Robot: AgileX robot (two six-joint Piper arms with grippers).
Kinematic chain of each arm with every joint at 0, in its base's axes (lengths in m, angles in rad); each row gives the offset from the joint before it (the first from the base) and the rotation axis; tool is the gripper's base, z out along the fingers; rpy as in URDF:
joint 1: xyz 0 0 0.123 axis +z
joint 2: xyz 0 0 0 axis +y
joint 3: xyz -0.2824 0 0.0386 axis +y
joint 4: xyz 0.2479 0 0.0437 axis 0.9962 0 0.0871
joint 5: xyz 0 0 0 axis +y
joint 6: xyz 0.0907 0 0.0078 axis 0.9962 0 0.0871
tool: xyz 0 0 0 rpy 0 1.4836 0
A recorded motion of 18 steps. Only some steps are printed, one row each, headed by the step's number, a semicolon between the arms.
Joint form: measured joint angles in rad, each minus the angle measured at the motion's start. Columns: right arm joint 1, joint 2, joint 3, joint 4, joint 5, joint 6; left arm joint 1, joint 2, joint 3, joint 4, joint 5, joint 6.
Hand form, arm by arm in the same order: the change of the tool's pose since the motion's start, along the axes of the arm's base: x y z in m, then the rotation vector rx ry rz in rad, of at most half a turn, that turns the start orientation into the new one. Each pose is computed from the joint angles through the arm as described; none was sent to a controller.
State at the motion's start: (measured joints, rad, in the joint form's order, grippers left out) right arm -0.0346 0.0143 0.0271 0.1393 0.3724 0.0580; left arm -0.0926 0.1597 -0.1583 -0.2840 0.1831 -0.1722
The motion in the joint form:
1: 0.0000 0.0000 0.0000 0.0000 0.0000 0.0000; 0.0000 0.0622 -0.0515 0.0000 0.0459 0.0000
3: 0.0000 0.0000 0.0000 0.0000 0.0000 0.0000; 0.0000 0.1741 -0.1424 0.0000 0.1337 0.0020
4: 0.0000 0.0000 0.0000 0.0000 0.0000 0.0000; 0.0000 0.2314 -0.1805 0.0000 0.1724 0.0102
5: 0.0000 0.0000 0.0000 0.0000 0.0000 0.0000; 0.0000 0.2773 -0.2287 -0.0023 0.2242 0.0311
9: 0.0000 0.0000 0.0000 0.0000 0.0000 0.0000; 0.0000 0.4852 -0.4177 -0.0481 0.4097 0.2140
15: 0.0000 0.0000 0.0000 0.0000 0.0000 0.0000; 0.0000 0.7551 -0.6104 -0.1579 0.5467 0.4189
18: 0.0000 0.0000 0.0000 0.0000 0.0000 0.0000; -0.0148 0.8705 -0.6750 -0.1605 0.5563 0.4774
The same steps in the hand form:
1: 0.0000 0.0000 0.0000 0.0000 0.0000 0.0000; 0.0054 -0.0016 0.0092 0.0061 0.0544 -0.0128
3: 0.0000 0.0000 0.0000 0.0000 0.0000 0.0000; 0.0167 -0.0049 0.0238 0.0194 0.1588 -0.0377
4: 0.0000 0.0000 0.0000 0.0000 0.0000 0.0000; 0.0235 -0.0064 0.0284 0.0328 0.2135 -0.0503
5: 0.0000 0.0000 0.0000 0.0000 0.0000 0.0000; 0.0286 -0.0082 0.0361 0.0559 0.2571 -0.0700
9: 0.0000 0.0000 0.0000 0.0000 0.0000 0.0000; 0.0570 -0.0173 0.0623 0.2019 0.4142 -0.1935
15: 0.0000 0.0000 0.0000 0.0000 0.0000 0.0000; 0.1061 -0.0313 0.0776 0.2858 0.5538 -0.3636
18: 0.0000 0.0000 0.0000 0.0000 0.0000 0.0000; 0.1310 -0.0370 0.0758 0.3357 0.5925 -0.4145

